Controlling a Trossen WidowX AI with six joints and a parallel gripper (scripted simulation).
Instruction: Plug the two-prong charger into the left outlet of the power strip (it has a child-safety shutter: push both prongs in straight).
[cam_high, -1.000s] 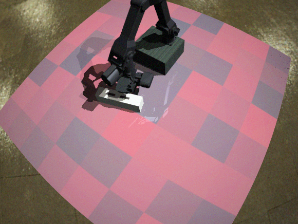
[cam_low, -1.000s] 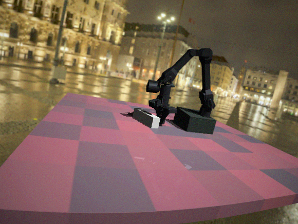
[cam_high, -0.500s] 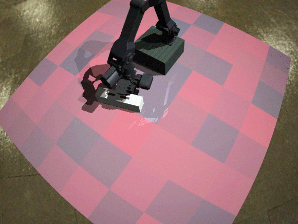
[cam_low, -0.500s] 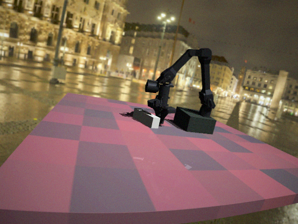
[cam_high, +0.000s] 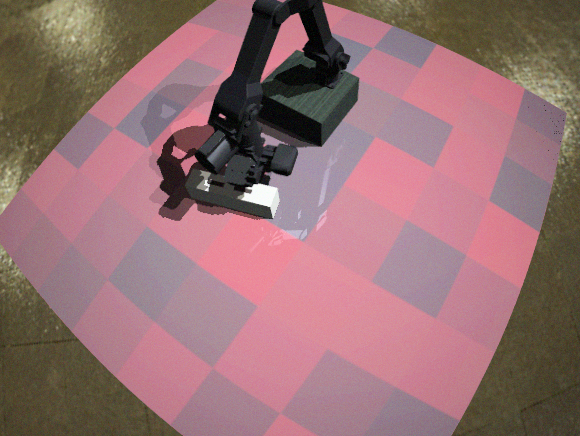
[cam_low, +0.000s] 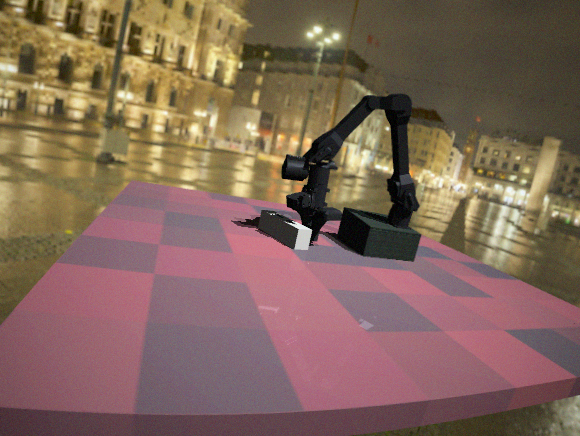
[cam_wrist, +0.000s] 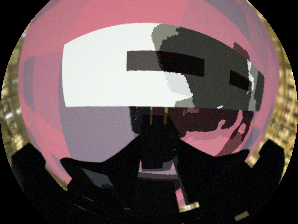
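My gripper tip is 20 mm short of the charger and 10 mm below it.
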